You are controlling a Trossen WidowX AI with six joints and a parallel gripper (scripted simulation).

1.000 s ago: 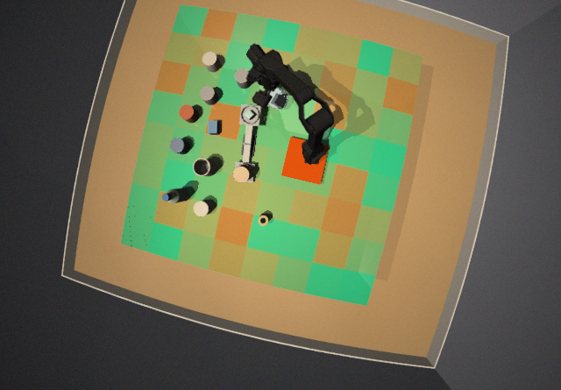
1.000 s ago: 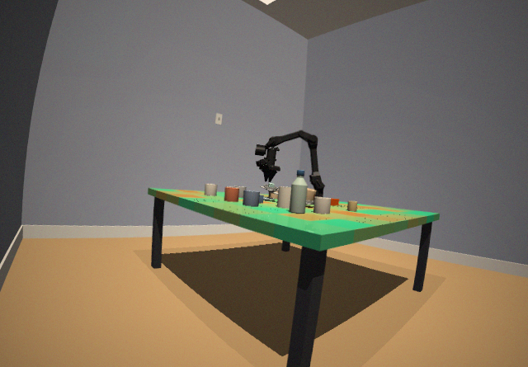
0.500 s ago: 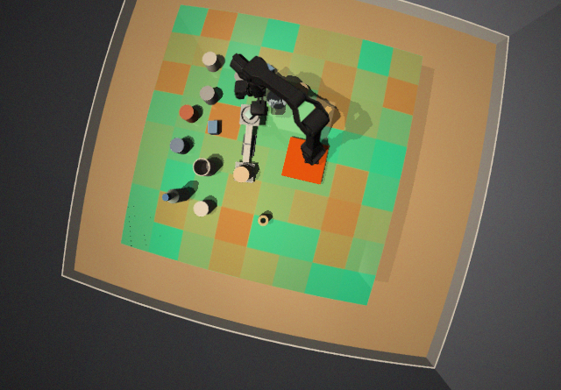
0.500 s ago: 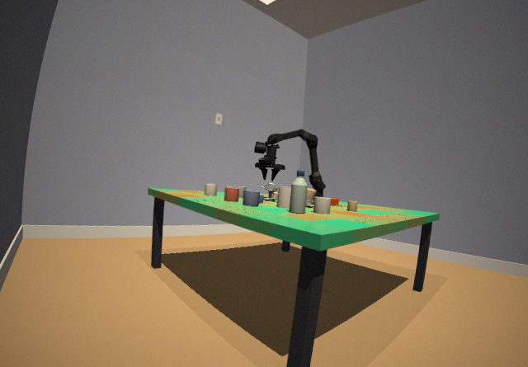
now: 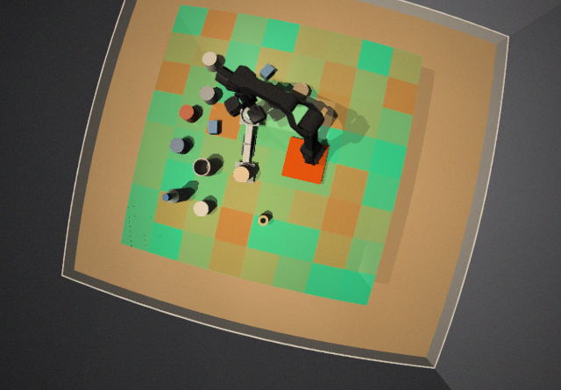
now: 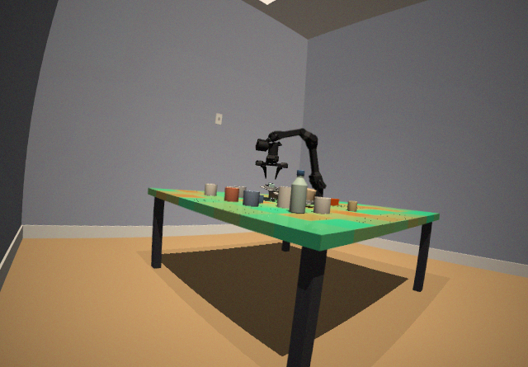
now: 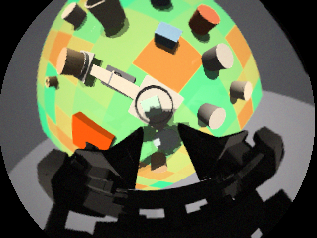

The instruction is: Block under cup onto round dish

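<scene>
My gripper tip is now 120 mm above the round dish, 90 mm to the left of it and 90 mm past it. From my gripper tip the other things lie so: tan cup 200 mm behind, 140 mm to the right, 90 mm below; balance 140 mm to the left, 90 mm below, 20 mm ahead; white beam 140 mm to the left, 100 mm below, 20 mm ahead.
</scene>
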